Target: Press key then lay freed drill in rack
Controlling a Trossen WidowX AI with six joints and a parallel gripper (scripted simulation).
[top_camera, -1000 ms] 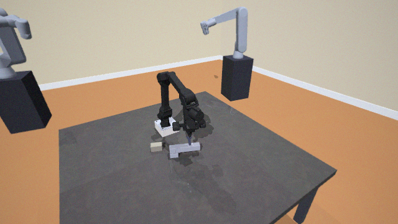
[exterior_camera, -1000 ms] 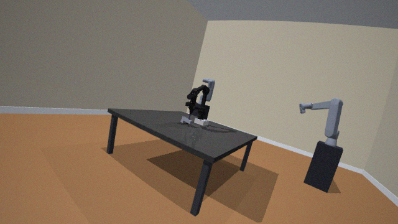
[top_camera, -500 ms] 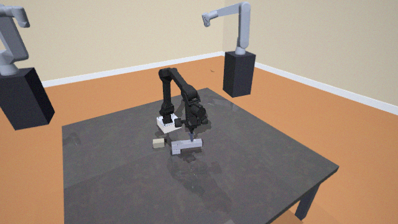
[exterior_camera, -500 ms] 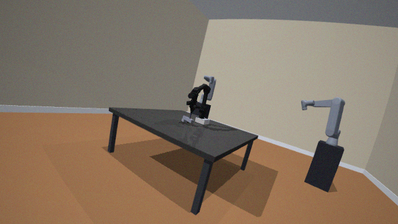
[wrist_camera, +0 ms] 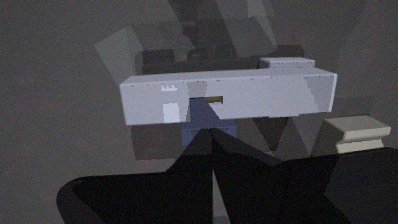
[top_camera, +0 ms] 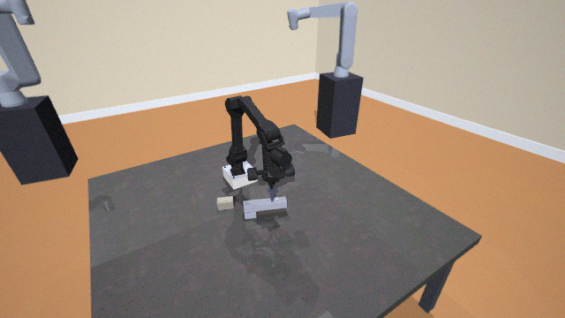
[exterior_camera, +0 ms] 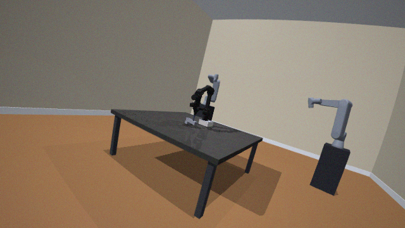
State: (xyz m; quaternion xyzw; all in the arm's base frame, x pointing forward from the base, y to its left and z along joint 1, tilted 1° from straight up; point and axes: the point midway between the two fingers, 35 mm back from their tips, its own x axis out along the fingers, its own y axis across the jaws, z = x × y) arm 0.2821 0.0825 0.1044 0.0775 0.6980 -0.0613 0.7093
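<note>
Now: the small key 3 cm below my gripper tip. From my gripper tip the other things lie so: drill (8 cm below, 5 cm to the right, 1 cm behind); rack (18 cm to the right, 11 cm below, 11 cm behind); grey housing block (9 cm below, 3 cm to the right, 1 cm behind).
</note>
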